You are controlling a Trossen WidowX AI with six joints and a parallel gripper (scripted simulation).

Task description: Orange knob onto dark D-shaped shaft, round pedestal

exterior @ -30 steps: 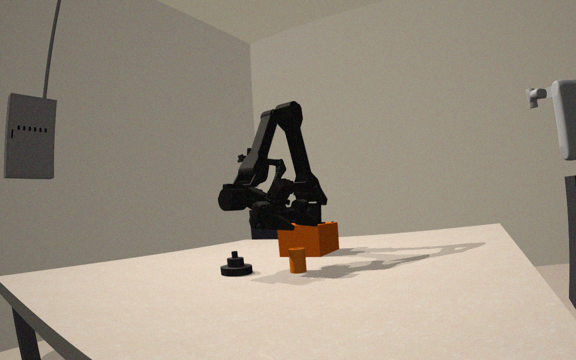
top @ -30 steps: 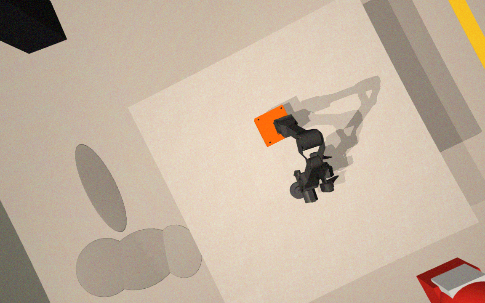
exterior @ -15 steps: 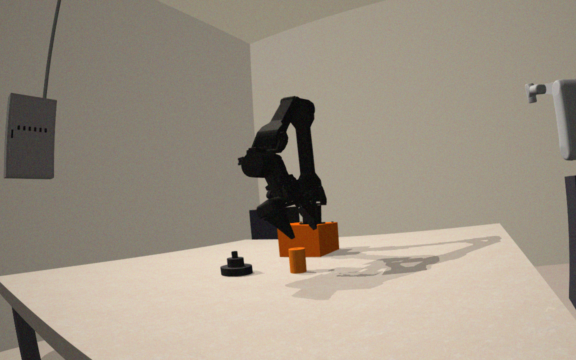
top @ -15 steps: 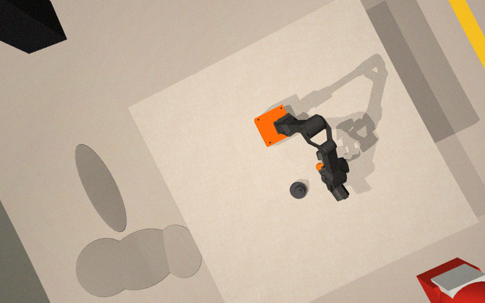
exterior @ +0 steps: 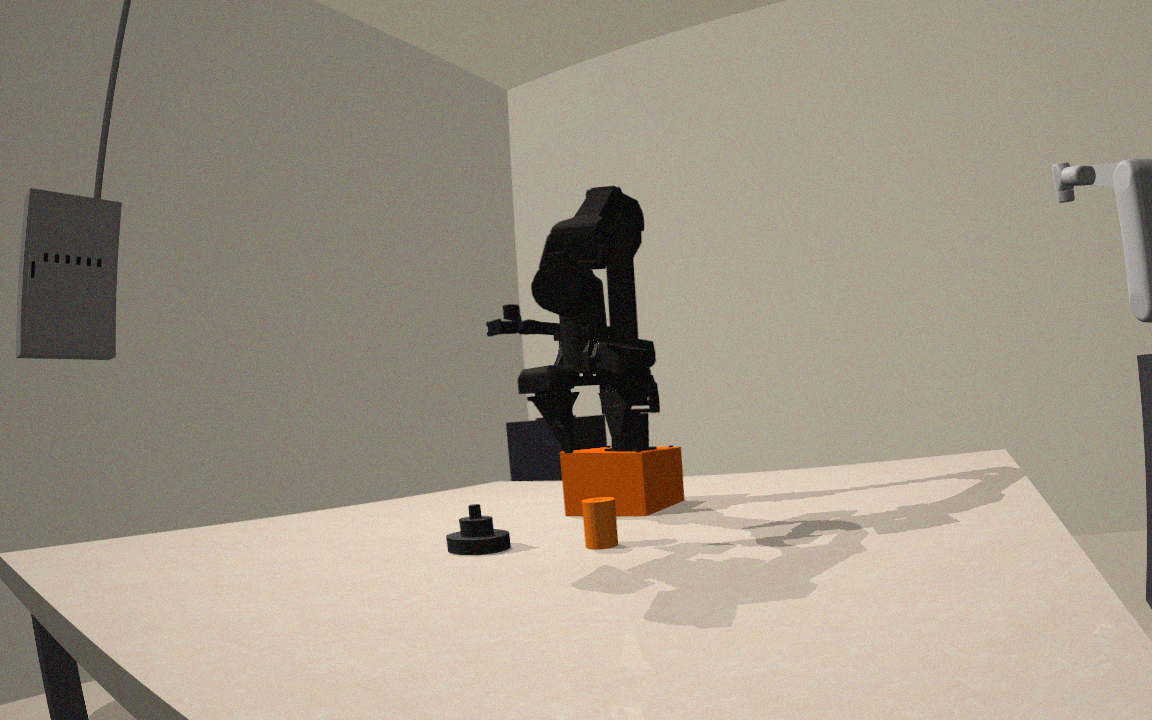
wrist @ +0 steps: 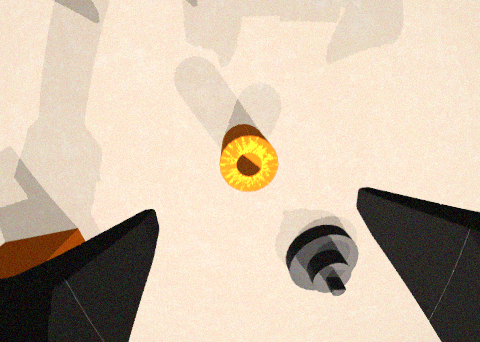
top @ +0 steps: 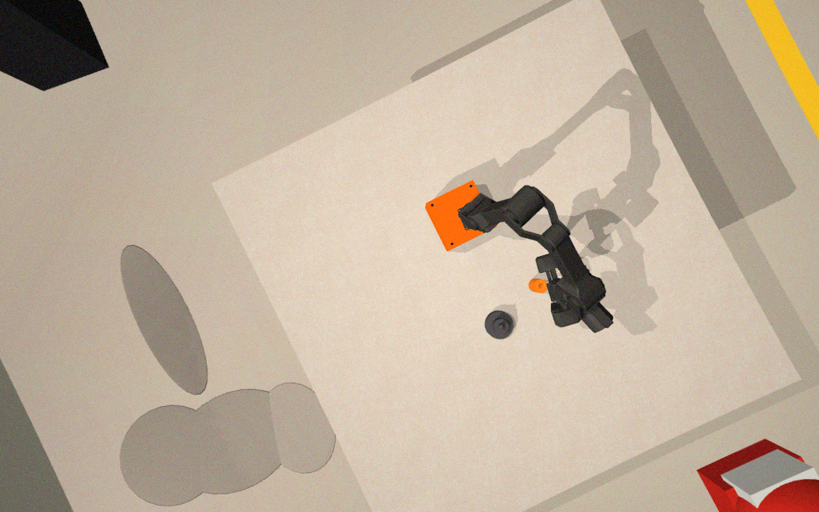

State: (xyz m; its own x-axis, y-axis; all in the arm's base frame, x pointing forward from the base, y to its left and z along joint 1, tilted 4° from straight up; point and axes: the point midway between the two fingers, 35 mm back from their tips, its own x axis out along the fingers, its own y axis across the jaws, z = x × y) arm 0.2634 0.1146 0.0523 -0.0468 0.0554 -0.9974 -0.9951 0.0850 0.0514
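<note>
Now: the orange knob 9 cm below my gripper tip. The rest, counted from my gripper tip: dark round pedestal (15 cm to the right, 9 cm below, 7 cm ahead).
</note>
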